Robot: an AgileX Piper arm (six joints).
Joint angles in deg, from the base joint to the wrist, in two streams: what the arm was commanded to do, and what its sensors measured. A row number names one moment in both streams.
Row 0, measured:
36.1 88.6 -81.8 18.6 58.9 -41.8
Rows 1 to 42, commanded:
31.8 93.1 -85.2 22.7 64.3 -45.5
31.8 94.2 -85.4 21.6 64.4 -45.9
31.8 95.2 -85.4 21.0 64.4 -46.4
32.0 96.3 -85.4 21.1 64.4 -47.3
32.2 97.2 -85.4 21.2 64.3 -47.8
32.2 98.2 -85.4 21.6 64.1 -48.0
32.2 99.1 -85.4 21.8 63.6 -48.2
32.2 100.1 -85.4 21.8 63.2 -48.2
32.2 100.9 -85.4 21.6 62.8 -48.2
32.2 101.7 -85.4 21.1 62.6 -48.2
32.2 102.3 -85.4 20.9 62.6 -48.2
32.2 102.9 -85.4 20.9 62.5 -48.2
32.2 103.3 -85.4 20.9 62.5 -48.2
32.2 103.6 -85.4 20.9 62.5 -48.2
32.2 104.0 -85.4 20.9 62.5 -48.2
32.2 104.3 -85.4 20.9 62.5 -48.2
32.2 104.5 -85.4 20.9 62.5 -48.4
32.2 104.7 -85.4 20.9 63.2 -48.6
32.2 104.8 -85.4 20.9 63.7 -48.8
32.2 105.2 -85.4 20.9 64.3 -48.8
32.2 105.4 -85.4 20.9 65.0 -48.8
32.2 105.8 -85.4 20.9 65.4 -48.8
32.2 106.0 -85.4 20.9 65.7 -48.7
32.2 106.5 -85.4 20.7 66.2 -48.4
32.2 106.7 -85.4 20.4 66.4 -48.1
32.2 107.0 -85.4 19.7 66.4 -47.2
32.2 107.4 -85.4 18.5 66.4 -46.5
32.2 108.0 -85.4 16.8 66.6 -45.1
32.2 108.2 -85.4 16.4 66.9 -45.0
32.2 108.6 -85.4 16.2 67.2 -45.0
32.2 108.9 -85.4 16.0 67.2 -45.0
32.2 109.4 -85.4 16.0 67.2 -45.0
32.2 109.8 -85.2 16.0 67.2 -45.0
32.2 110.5 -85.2 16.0 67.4 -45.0
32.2 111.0 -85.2 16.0 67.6 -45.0
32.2 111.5 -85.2 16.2 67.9 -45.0
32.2 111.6 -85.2 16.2 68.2 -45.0
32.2 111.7 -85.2 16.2 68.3 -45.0
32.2 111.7 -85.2 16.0 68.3 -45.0
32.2 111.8 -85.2 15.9 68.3 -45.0
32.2 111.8 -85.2 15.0 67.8 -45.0
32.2 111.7 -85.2 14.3 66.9 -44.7
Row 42, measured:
32.2 106.9 -87.7 24.4 67.5 -45.6
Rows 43 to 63, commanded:
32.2 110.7 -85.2 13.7 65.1 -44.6
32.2 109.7 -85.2 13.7 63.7 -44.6
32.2 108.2 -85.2 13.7 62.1 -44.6
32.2 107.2 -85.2 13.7 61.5 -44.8
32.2 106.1 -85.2 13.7 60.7 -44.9
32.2 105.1 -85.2 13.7 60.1 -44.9
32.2 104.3 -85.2 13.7 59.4 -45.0
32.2 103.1 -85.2 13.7 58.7 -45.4
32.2 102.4 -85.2 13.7 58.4 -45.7
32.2 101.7 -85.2 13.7 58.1 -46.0
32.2 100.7 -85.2 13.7 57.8 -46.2
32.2 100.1 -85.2 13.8 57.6 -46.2
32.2 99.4 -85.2 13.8 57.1 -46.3
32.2 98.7 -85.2 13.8 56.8 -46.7
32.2 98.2 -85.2 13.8 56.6 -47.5
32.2 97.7 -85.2 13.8 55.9 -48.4
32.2 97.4 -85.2 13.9 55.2 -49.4
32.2 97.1 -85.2 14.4 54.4 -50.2
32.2 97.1 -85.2 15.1 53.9 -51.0
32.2 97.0 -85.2 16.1 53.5 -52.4
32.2 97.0 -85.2 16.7 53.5 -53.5
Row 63, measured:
32.5 97.7 -85.4 14.6 55.3 -49.1
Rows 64 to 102, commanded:
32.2 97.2 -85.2 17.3 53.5 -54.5
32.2 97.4 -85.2 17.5 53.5 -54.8
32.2 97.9 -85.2 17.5 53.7 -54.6
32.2 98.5 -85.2 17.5 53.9 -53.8
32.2 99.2 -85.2 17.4 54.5 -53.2
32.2 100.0 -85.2 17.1 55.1 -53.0
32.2 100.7 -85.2 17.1 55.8 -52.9
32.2 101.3 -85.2 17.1 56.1 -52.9
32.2 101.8 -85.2 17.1 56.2 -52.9
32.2 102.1 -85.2 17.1 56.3 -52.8
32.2 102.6 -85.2 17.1 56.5 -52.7
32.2 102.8 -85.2 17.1 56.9 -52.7
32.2 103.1 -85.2 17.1 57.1 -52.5
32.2 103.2 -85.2 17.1 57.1 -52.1
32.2 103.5 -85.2 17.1 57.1 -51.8
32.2 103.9 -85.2 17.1 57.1 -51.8
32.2 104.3 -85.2 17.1 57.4 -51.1
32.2 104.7 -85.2 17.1 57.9 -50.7
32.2 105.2 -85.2 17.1 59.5 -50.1
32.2 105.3 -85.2 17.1 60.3 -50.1
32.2 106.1 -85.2 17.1 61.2 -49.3
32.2 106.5 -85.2 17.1 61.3 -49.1
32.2 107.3 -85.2 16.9 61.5 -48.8
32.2 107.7 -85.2 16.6 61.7 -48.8
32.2 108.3 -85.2 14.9 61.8 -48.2
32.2 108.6 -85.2 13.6 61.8 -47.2
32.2 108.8 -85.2 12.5 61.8 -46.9
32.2 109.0 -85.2 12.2 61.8 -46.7
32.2 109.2 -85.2 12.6 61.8 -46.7
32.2 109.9 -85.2 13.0 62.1 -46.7
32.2 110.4 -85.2 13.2 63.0 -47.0
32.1 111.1 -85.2 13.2 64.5 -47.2
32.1 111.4 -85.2 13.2 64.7 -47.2
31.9 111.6 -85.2 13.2 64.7 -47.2
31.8 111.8 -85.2 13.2 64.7 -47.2
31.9 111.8 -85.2 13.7 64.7 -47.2
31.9 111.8 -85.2 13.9 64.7 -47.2
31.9 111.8 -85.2 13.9 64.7 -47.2
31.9 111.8 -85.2 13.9 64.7 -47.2
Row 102, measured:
32.2 107.6 -87.4 19.8 63.9 -46.9
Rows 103 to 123, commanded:
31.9 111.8 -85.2 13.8 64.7 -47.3
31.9 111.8 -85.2 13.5 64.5 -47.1
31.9 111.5 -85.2 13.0 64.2 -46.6
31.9 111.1 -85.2 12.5 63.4 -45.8
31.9 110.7 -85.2 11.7 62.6 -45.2
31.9 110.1 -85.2 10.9 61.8 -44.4
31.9 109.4 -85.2 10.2 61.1 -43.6
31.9 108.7 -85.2 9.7 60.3 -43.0
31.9 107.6 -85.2 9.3 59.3 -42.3
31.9 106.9 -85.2 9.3 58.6 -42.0
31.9 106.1 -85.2 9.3 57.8 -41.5
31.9 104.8 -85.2 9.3 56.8 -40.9
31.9 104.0 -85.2 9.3 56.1 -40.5
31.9 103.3 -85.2 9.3 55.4 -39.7
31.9 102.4 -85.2 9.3 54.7 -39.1
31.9 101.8 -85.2 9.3 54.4 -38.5
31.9 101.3 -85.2 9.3 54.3 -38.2
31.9 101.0 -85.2 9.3 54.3 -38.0
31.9 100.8 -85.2 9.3 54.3 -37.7
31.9 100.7 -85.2 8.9 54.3 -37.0
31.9 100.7 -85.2 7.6 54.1 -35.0
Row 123, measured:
32.2 101.6 -85.6 10.6 55.8 -38.6
